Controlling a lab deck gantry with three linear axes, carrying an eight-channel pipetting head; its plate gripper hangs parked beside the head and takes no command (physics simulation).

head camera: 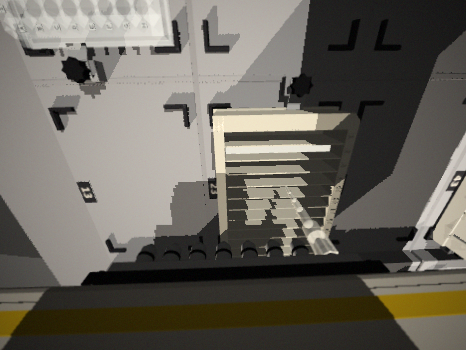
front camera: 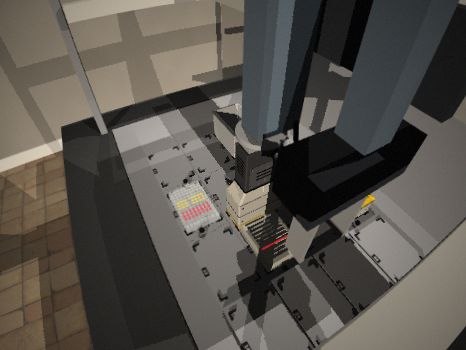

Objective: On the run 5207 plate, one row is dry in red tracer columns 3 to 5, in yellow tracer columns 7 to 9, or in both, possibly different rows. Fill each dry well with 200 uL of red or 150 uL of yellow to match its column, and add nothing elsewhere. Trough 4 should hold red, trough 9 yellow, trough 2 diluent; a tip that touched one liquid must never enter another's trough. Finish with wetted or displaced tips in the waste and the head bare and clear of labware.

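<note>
The pipetting head [front camera: 247, 204] stands over the trough rack [front camera: 253, 245] [head camera: 265, 122]. In the head view a clear tip [head camera: 316, 235] hangs on the rightmost channel, its lower end over the rack; whether it is inside a trough cannot be told. The other nozzles [head camera: 223, 250] are bare. A red strip [front camera: 275, 243] shows in the rack, and a pale strip [head camera: 277, 149] near its top in the head view. The run plate [front camera: 182, 192] [head camera: 100, 41] shows red wells [front camera: 197, 211] and yellow wells [front camera: 197, 197], the yellow with a gap between groups. The parked plate gripper [front camera: 322, 247] has its paddles apart, nothing visible between them.
The open waste bin [front camera: 223, 131] stands behind the head. A yellow corner of the tip rack [front camera: 369, 201] shows behind the dark gantry block [front camera: 345, 175]. Black corner guides [head camera: 175, 36] and round knobs [head camera: 75, 70] [head camera: 301, 85] lie near the labware.
</note>
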